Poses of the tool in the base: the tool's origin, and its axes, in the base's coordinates. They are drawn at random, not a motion.
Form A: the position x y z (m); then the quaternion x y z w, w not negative.
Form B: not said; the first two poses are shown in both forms.
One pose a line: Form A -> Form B
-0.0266 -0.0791 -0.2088 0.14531 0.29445 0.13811 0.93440 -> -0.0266 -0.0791 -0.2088; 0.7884 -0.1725 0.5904; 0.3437 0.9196 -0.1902; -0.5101 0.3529 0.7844
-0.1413 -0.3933 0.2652 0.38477 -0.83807 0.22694 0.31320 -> -0.1413 -0.3933 0.2652; -0.5077 -0.7871 -0.3503; -0.5028 0.6009 -0.6214; 0.6996 -0.1394 -0.7008
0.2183 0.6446 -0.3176 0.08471 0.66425 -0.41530 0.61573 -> 0.2183 0.6446 -0.3176; -0.2274 0.6240 0.7476; -0.3989 0.6407 -0.6560; -0.8884 -0.4474 0.1032
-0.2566 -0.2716 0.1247 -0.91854 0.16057 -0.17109 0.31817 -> -0.2566 -0.2716 0.1247; 0.8899 -0.1861 0.4165; -0.4039 -0.7460 0.5296; 0.2121 -0.6394 -0.7390
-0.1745 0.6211 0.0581 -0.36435 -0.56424 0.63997 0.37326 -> -0.1745 0.6211 0.0581; -0.4559 -0.0666 -0.8876; 0.8889 -0.0846 -0.4502; -0.0451 -0.9942 0.0978
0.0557 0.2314 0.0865 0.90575 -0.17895 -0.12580 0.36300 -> 0.0557 0.2314 0.0865; 0.9043 -0.2328 -0.3578; -0.4155 -0.6724 -0.6126; -0.0980 0.7026 -0.7048
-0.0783 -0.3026 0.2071 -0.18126 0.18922 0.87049 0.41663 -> -0.0783 -0.3026 0.2071; -0.5871 -0.7939 -0.1579; 0.6568 -0.5812 0.4805; -0.4732 0.1784 0.8627
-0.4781 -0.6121 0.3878 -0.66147 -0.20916 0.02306 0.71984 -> -0.4781 -0.6121 0.3878; 0.9114 0.2435 -0.3316; 0.3099 0.1238 0.9427; 0.2706 -0.9620 0.0374
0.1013 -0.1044 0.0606 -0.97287 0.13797 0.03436 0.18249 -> 0.1013 -0.1044 0.0606; 0.9596 -0.2810 -0.0165; -0.2559 -0.8953 0.3646; -0.1172 -0.3456 -0.9310
